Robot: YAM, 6 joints.
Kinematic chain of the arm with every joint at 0, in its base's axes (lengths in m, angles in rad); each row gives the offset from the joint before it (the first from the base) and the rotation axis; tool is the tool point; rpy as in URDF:
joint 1: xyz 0 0 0.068 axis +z
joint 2: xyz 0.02 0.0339 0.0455 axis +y
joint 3: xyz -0.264 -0.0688 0 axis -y
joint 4: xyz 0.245 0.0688 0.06 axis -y
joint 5: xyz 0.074 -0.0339 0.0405 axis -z
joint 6: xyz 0.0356 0 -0.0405 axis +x
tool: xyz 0 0 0 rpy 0 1.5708 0
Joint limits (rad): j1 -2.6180..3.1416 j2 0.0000..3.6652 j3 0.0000..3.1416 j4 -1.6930..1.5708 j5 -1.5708..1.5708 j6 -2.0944..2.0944
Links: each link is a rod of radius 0.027 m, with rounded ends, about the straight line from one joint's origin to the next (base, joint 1, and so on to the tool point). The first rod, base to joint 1, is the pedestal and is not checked.
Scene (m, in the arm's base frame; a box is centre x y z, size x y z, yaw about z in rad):
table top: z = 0
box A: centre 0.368 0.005 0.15 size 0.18 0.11 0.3 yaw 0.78
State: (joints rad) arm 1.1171 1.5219 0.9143 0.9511 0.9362 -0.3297
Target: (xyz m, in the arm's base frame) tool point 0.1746 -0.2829 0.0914
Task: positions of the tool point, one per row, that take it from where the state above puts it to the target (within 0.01 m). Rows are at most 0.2 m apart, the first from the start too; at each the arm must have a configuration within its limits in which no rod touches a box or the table.
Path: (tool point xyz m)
1: 0.2370 0.2131 0.3736
2: 0.2678 0.1228 0.4249
3: 0.2601 0.0320 0.4709
4: 0.2185 -0.0430 0.5103
5: 0.1542 -0.0897 0.5422
6: 0.0822 -0.1021 0.5661
7: 0.1937 -0.2166 0.4497
8: 0.2236 -0.2898 0.2712
9: 0.1746 -0.2829 0.0914

